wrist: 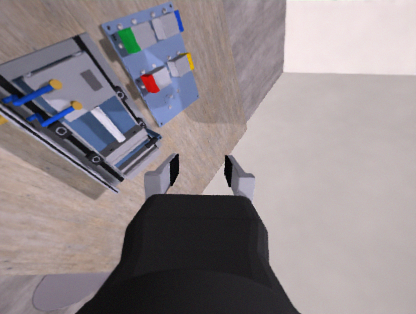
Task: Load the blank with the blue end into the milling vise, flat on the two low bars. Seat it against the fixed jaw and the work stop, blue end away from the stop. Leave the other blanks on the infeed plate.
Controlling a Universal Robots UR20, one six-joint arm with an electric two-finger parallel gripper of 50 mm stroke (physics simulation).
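The blank with the blue end [166,26] lies on the blue infeed plate [167,106], at its upper right corner, with its blue end at the plate's right edge. The milling vise [65,70] stands to the left of the plate, with grey blocks, a blue bed and a pale bar across it. I cannot tell its fixed jaw, work stop and two low bars apart with certainty. My gripper [201,163] is open, with no thing between its fingers. It hangs near the table edge, below and to the right of the plate in the view, apart from the blank and the vise.
Blanks with a green end [137,38], a red end [157,79] and a yellow end [180,64] lie on the plate. Two blue rods with orange tips [35,93] [62,114] stick up over the vise. The wooden table [55,225] ends at the right, above a pale floor [330,175].
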